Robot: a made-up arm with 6 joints.
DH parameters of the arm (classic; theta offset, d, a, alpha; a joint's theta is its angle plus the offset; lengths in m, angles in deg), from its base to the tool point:
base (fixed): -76.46 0 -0.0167 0
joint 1: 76.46 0.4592 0.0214 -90
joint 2: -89.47 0 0.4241 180
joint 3: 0.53 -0.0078 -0.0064 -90
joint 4: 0 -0.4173 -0.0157 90
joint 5: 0 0.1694 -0.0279 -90
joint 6: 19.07 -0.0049 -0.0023 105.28
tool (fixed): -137.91 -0.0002 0 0
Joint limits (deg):
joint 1: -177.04..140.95
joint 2: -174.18..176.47
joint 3: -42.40..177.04
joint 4: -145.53..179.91
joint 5: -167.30..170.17
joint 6: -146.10..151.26
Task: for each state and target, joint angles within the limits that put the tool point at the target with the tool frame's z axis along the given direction. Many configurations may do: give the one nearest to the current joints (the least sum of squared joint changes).
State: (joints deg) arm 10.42 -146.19 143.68 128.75 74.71 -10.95
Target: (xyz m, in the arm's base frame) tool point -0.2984 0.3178 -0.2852 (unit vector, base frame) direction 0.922 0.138 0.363
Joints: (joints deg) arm -30.68 -134.84 103.17 128.95 95.88 24.67
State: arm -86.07 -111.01 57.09 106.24 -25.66 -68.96
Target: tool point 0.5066 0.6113 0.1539 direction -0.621 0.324 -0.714
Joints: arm -129.59 -115.24 59.48 106.52 -31.29 -79.65
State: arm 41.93 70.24 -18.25 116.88 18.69 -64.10
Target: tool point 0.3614 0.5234 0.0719 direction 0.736 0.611 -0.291
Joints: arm 49.36 85.28 -2.37 119.99 6.08 -60.29
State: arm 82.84 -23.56 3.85 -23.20 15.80 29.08
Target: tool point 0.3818 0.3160 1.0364 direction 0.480 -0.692 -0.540
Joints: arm 45.15 1.26 40.30 -57.84 63.04 23.13
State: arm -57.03 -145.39 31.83 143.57 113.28 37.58
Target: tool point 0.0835 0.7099 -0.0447 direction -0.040 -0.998 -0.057
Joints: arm -87.35 -135.00 56.15 129.83 118.56 62.85
